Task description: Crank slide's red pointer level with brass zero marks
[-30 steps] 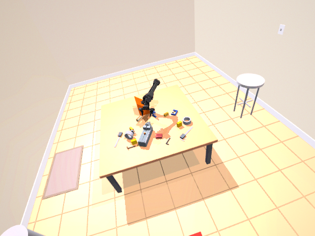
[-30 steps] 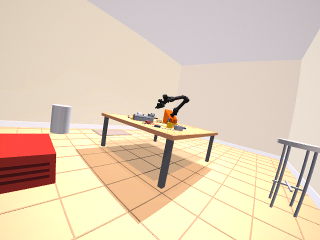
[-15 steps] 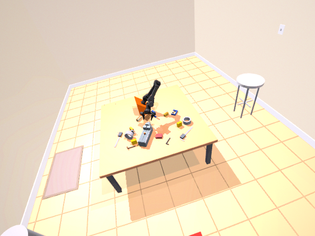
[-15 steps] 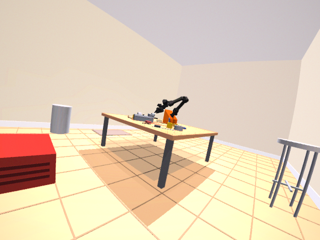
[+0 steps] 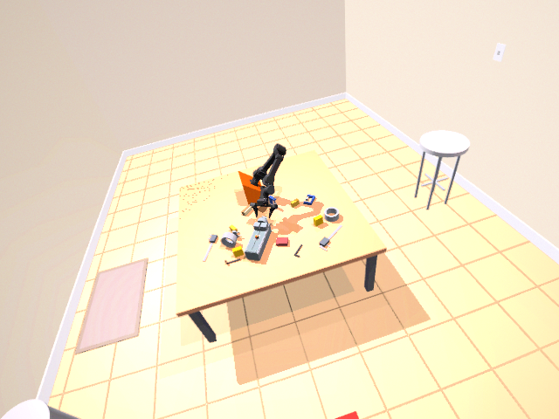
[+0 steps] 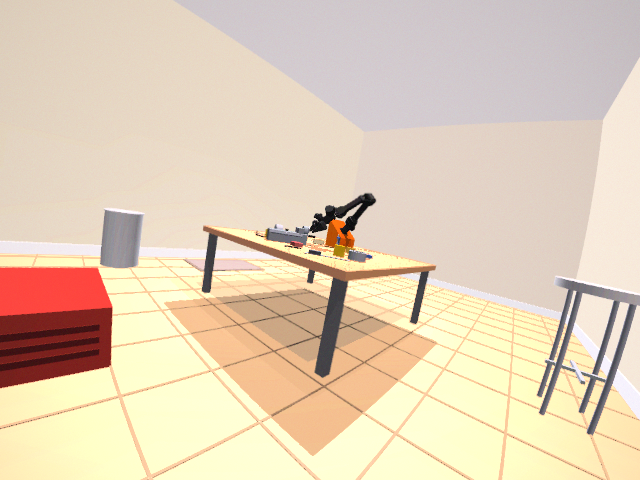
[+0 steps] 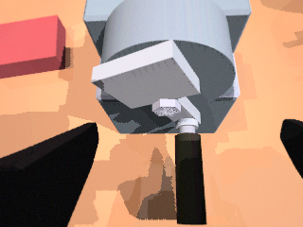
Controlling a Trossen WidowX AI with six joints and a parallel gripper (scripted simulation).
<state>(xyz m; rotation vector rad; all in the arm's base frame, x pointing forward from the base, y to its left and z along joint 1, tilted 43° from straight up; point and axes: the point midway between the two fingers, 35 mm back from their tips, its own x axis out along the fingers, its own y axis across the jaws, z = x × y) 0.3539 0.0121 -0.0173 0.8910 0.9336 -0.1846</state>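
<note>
My gripper tip is 3 cm above the dark crank handle, 2 cm past it and 1 cm to the right of it. From my gripper tip the other things lie so: red pointer 15 cm ahead, 8 cm to the right, 1 cm below; red block 19 cm ahead, 8 cm to the left, 8 cm below.
</note>
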